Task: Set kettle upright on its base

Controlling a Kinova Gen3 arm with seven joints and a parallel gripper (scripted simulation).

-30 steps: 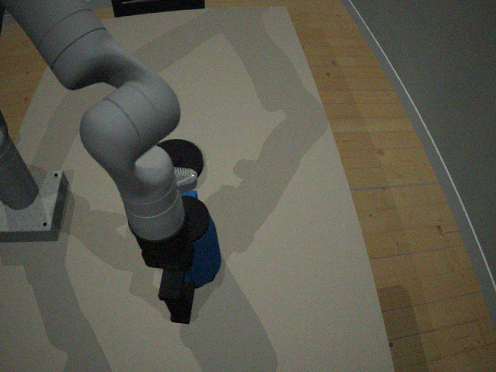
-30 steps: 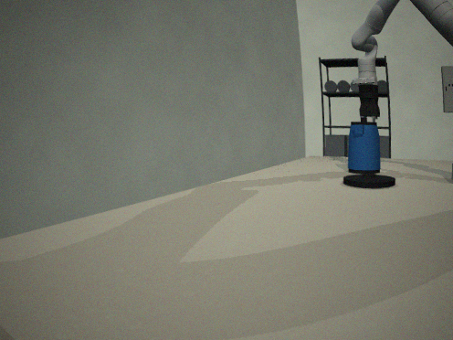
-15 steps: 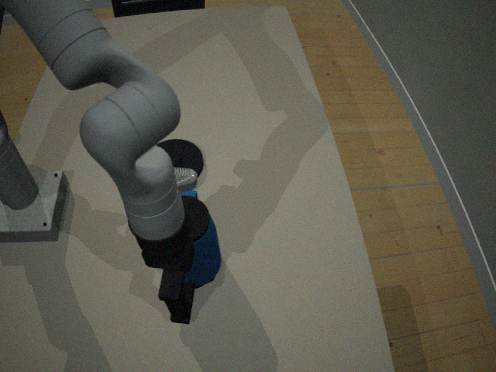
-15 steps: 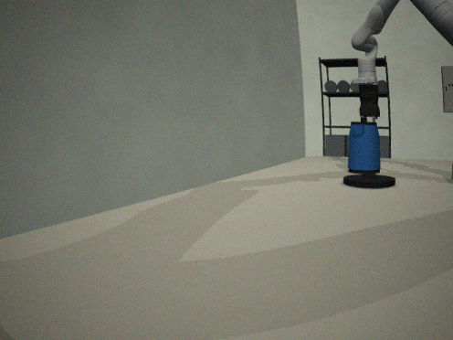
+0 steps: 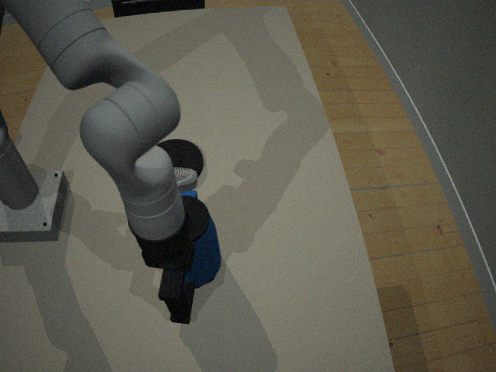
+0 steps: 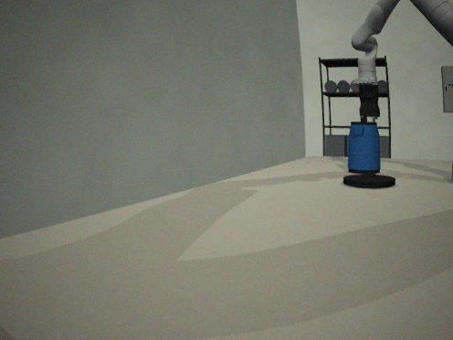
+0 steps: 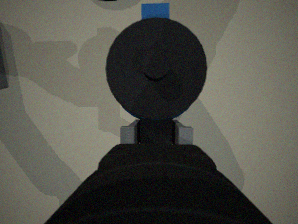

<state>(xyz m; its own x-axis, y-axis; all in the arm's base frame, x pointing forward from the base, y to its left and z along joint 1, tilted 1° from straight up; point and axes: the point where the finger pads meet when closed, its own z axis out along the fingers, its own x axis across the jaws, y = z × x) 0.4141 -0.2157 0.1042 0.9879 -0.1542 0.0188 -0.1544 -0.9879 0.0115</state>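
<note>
Now: the blue kettle 3 cm to the left of my hand and 5 cm below it. Round my hand: base: 4 cm behind, 33 cm to the left, 13 cm below.
</note>
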